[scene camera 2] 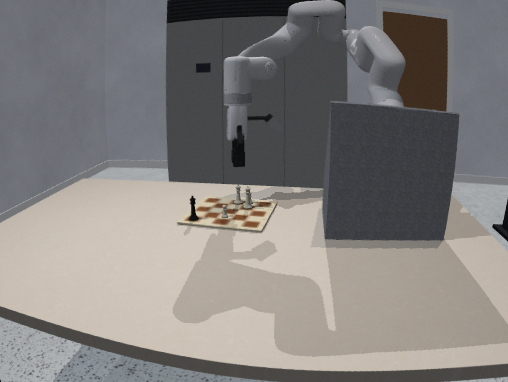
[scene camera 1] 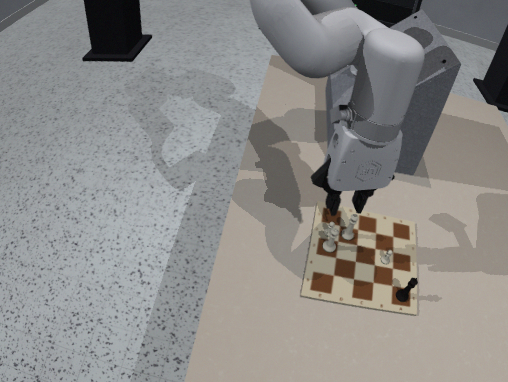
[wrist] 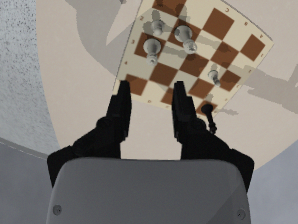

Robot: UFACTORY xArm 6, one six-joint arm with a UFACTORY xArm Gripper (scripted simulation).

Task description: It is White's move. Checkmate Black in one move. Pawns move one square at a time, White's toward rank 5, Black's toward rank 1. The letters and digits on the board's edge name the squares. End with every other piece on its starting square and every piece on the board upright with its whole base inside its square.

Labels:
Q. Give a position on a chessboard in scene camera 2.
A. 209, 210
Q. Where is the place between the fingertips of my gripper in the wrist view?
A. At 151, 93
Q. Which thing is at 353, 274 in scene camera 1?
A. A chessboard.

